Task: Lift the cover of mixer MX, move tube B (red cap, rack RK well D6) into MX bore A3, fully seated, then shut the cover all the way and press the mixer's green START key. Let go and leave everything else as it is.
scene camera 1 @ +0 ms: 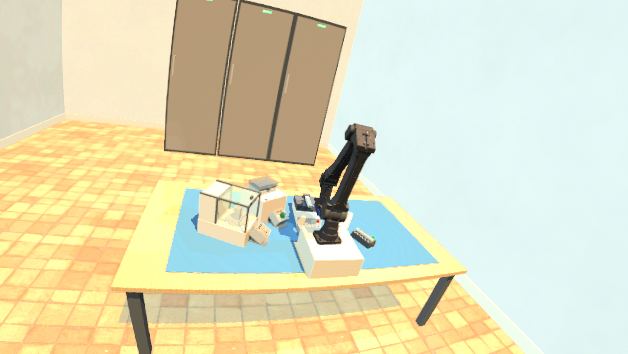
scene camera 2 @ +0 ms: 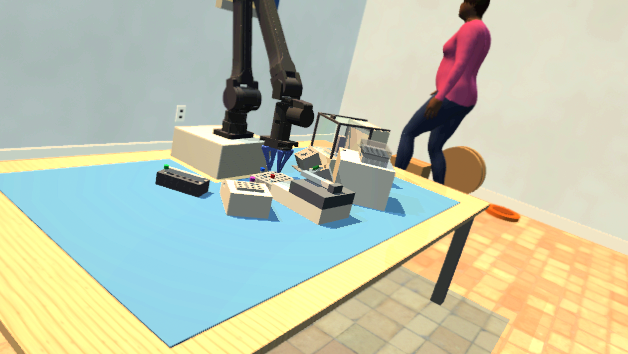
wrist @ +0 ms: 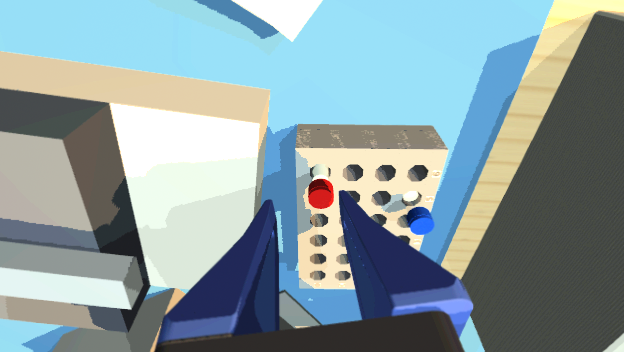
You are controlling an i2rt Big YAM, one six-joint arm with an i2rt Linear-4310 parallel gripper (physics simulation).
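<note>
Rack RK is a low beige block with rows of wells. Tube B stands upright in a corner well, red cap up. My gripper points down above the rack, its blue fingers partly open and empty; in the wrist view the red cap appears between the fingertips, farther down. A unit beside the rack has a dark lid with a light bar, apparently down; I cannot read which unit is MX. A green key shows on a slanted console.
A blue-capped tube stands in the rack near the right finger. A white box with small wells stands close by. A black tube strip, a tall white unit and a glass cabinet also stand on the blue mat.
</note>
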